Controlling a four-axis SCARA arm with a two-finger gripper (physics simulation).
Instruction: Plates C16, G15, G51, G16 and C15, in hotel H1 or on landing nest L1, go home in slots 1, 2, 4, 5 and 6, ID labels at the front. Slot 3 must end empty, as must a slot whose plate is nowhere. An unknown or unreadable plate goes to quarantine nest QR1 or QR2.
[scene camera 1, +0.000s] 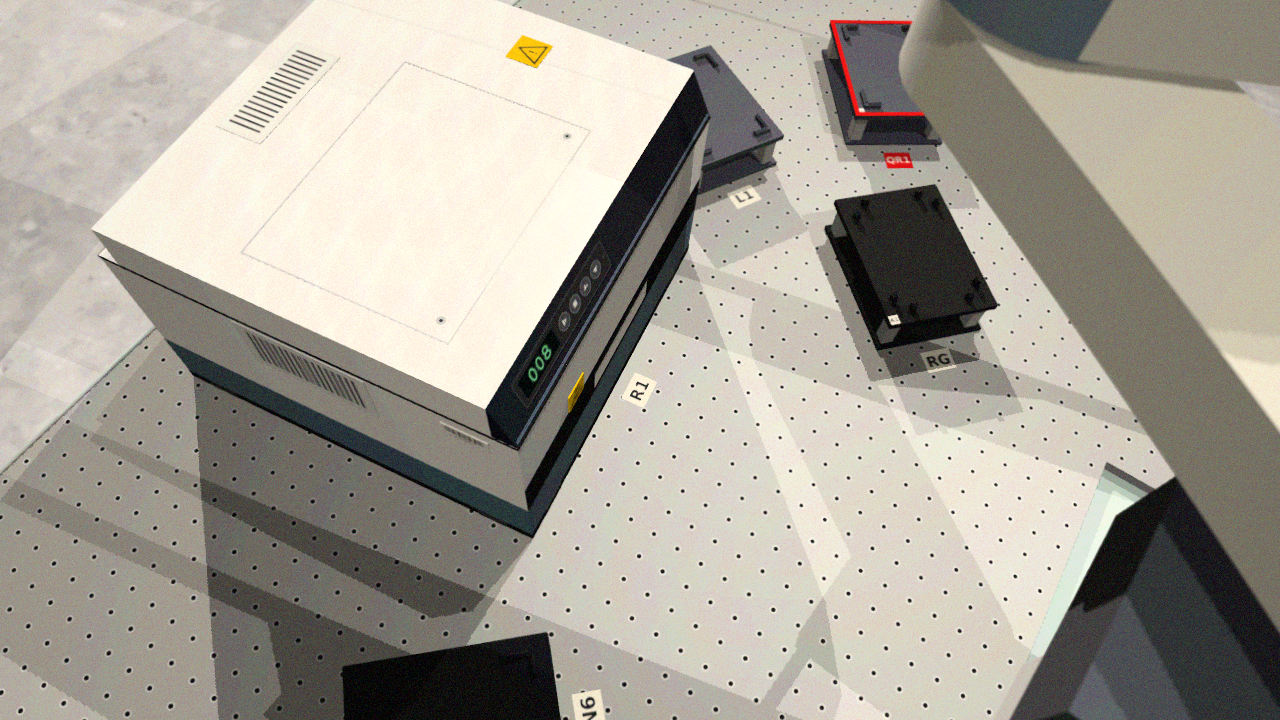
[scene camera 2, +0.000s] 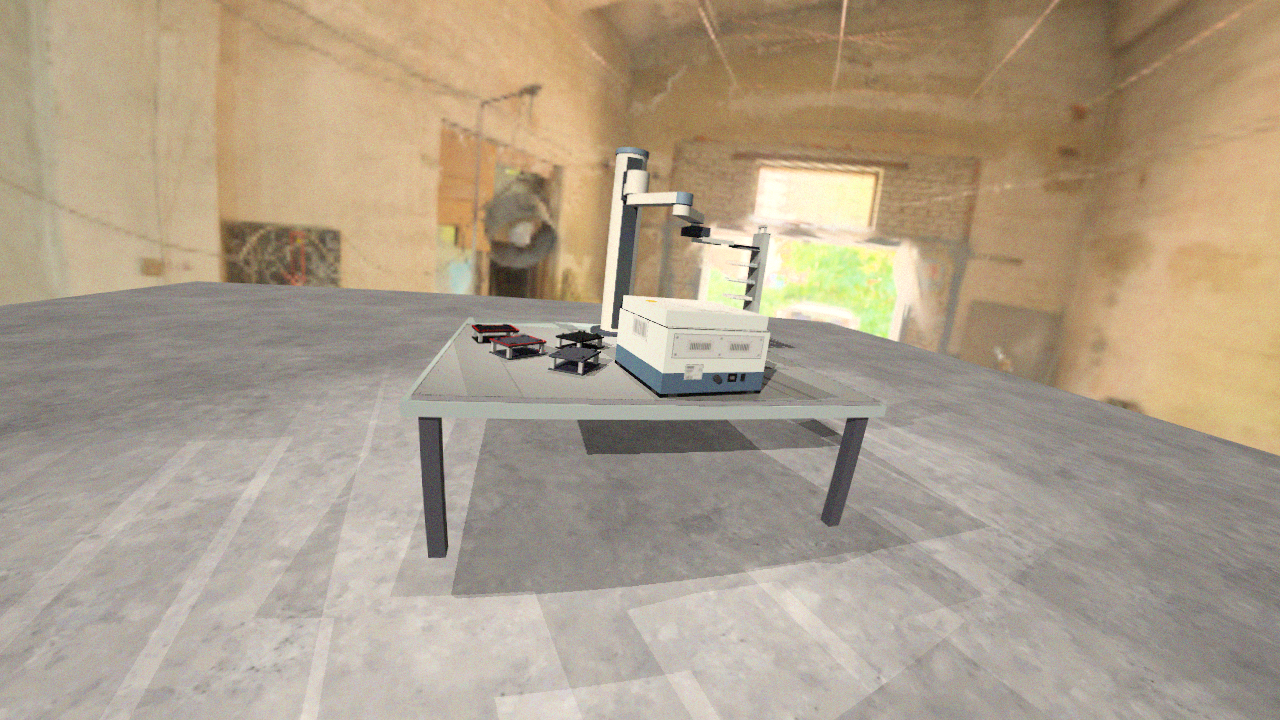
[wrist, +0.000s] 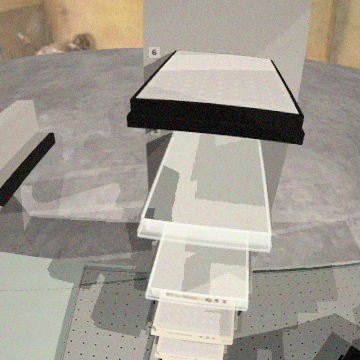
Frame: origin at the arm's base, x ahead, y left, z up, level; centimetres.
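Seen in the pictures: gripper, fingertip midpoint: (scene camera 2: 727, 243) (wrist: 217, 126); arm's base, link origin: (scene camera 2: 614, 333).
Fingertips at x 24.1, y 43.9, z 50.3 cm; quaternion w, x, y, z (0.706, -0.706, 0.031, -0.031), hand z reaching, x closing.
Offsets run from my fingertips to a thing's top centre. "spot": to the spot under its first point.
Hotel H1's grey post (wrist: 225, 25) (scene camera 2: 760, 277) holds a stack of plates. Beside digit 6, a black-sided plate {dx +1.1, dy +8.4, dz +0.1 cm} (wrist: 215, 85) is uppermost; its front face shows no label. Under it are a clear plate {dx +1.1, dy +8.4, dz -7.8 cm} (wrist: 225, 185) with a blank front, then a clear plate {dx +1.1, dy +8.4, dz -15.6 cm} (wrist: 205, 270) whose label reads G51. Two cream plates {dx +1.1, dy +8.4, dz -23.4 cm} (wrist: 192, 320) {dx +1.1, dy +8.4, dz -31.3 cm} (wrist: 190, 348) lie lower; their labels are too small to read. My gripper (scene camera 2: 720, 241) is open and empty, at the height of the hotel's top; part of one finger shows at left in the wrist view. Landing nest L1 {dx +47.8, dy -71.9, dz -43.4 cm} (scene camera 1: 733, 111) (scene camera 2: 575, 357) shows no plate, though partly hidden in scene camera 1.
A white instrument {dx +56.0, dy -36.2, dz -24.4 cm} (scene camera 1: 358, 179) (scene camera 2: 689, 344) stands by label R1. Red-rimmed nest QR1 {dx +32.5, dy -91.1, dz -43.4 cm} (scene camera 1: 881, 71) (scene camera 2: 517, 342), another red-rimmed nest {dx +11.1, dy -100.8, dz -43.4 cm} (scene camera 2: 494, 329), black nest RG {dx +18.9, dy -67.0, dz -43.0 cm} (scene camera 1: 913, 255) (scene camera 2: 580, 338) and a black nest {spot: dx +32.3, dy -7.0, dz -44.0 cm} (scene camera 1: 447, 680) by N6 stand around. My arm (scene camera 1: 1118, 223) covers the right side.
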